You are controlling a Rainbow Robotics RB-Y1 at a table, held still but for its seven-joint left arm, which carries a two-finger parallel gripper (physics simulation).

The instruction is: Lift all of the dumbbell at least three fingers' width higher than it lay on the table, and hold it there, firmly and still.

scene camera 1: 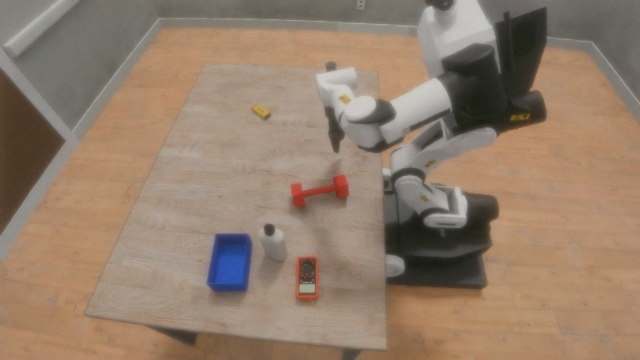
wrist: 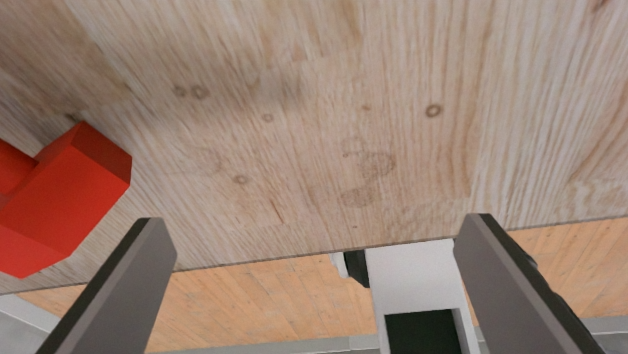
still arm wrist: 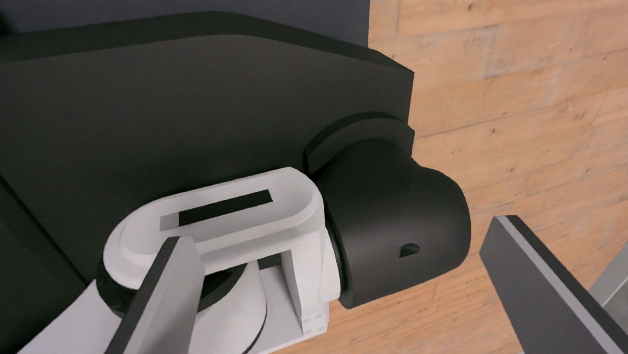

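A red dumbbell (scene camera 1: 320,191) (wrist: 65,195) lies on the table near its robot-side edge, its bar running across between two blocky heads. In the wrist view one head and a piece of the bar show at the left edge; the rest is out of frame. My gripper (scene camera 1: 335,150) (wrist: 317,220) is open, with its two fingers wide apart and nothing between them. It hangs above the table, pointing down, off to one side of the dumbbell and apart from it.
On the table (scene camera 1: 175,210) stand a blue bin (scene camera 1: 230,262) and a grey bottle (scene camera 1: 273,244). An orange multimeter (scene camera 1: 307,278) lies beside them. A yellow block (scene camera 1: 260,111) lies toward the far end. The still arm (still arm wrist: 260,215) hangs beside the robot's dark base.
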